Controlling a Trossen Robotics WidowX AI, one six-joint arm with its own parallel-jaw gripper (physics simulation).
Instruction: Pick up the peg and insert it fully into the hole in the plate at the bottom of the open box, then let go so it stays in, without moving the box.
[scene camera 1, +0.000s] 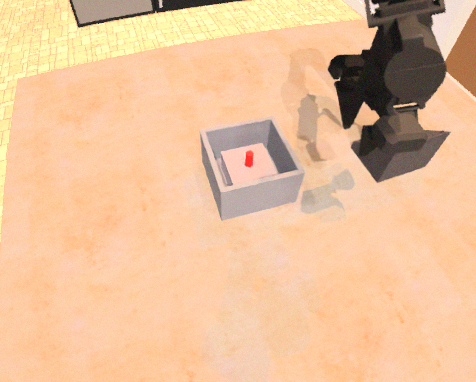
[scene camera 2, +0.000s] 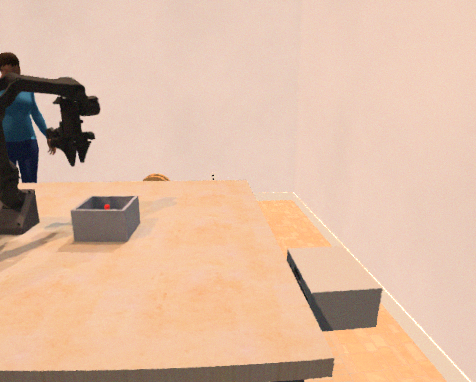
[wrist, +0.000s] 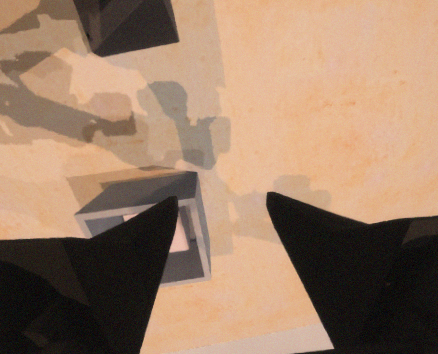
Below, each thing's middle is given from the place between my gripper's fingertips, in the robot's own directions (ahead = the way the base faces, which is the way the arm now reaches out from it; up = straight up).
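Scene:
Grey box (scene camera 1: 257, 195): 13 cm ahead of my hand, 12 cm to the right of it, 15 cm below it.

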